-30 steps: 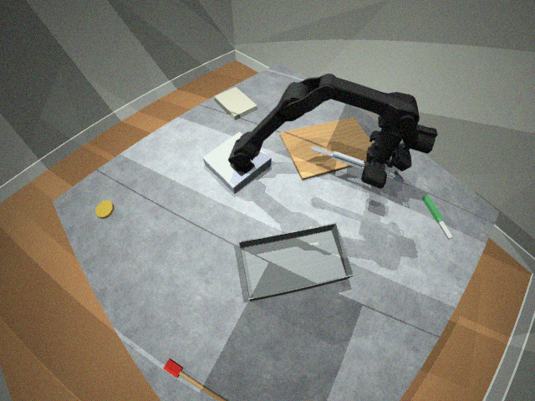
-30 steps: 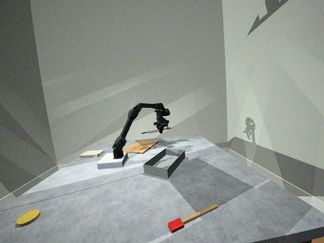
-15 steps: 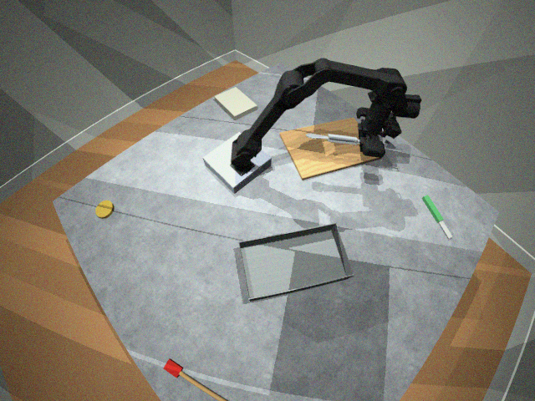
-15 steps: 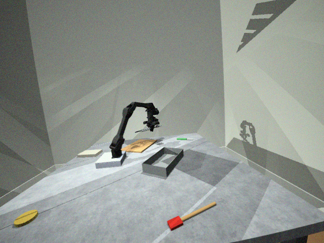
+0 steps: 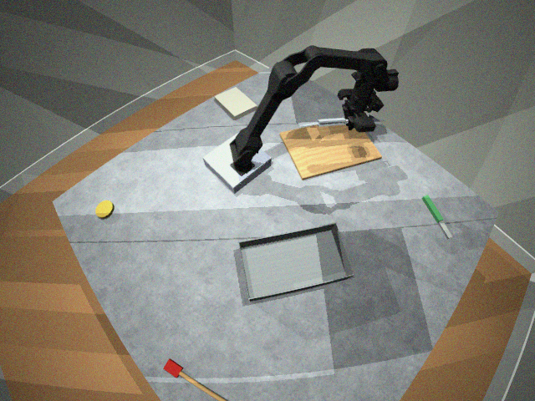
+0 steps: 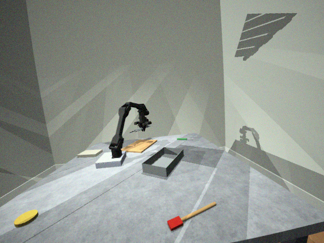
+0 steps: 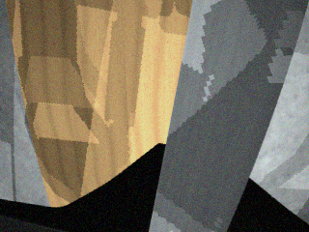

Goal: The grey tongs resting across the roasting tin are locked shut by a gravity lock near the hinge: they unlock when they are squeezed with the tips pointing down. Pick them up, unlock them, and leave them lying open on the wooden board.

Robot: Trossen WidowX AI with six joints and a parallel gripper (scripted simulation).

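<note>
My gripper tip is now 50 mm past the wooden board, 20 mm to the right of it and 150 mm above it. Also, from my gripper tip: cream block 510 mm behind, 110 mm to the right, 140 mm below; grey roasting tin 180 mm ahead, 440 mm to the right, 130 mm below; red-headed spatula 220 mm ahead, 880 mm to the right, 150 mm below.
</note>
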